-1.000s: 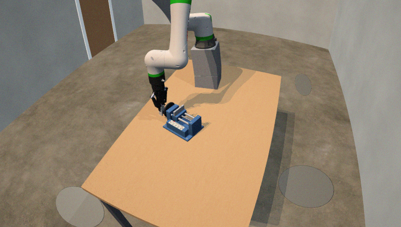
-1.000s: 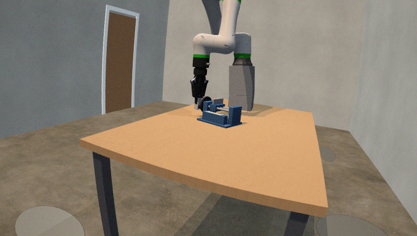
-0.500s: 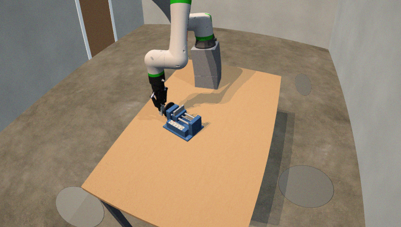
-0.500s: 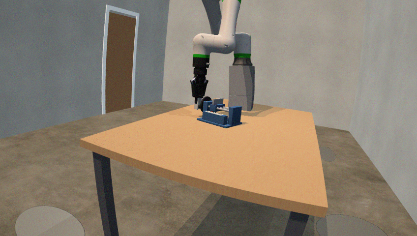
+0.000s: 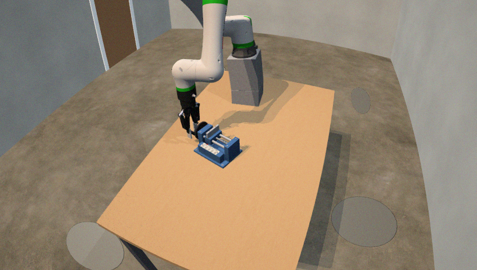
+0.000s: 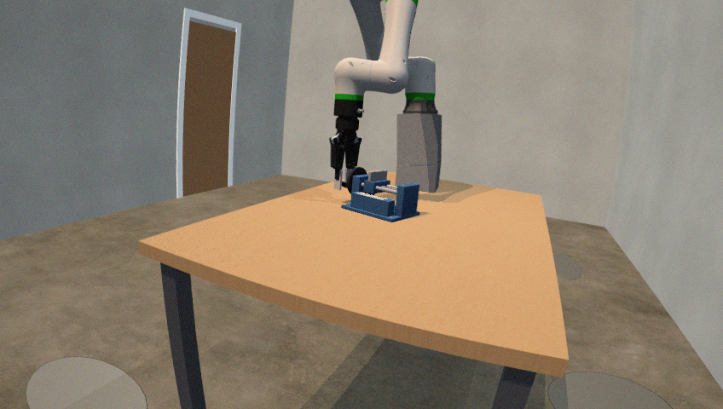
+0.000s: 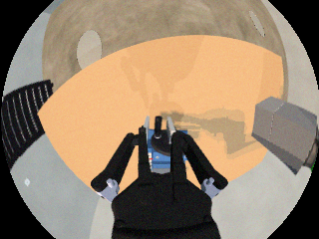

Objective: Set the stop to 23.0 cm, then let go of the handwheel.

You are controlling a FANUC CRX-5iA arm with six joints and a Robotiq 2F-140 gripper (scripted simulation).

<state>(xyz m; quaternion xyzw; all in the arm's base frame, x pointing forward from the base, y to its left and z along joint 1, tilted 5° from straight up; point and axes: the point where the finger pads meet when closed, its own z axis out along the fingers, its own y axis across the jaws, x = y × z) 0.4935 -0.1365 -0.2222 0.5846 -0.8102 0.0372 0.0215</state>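
The black handwheel lies 20 mm to the left of my hand and 10 mm below it. From my hand the other things lie so: grey stop plate: 120 mm to the left, 20 mm ahead, 10 mm above.
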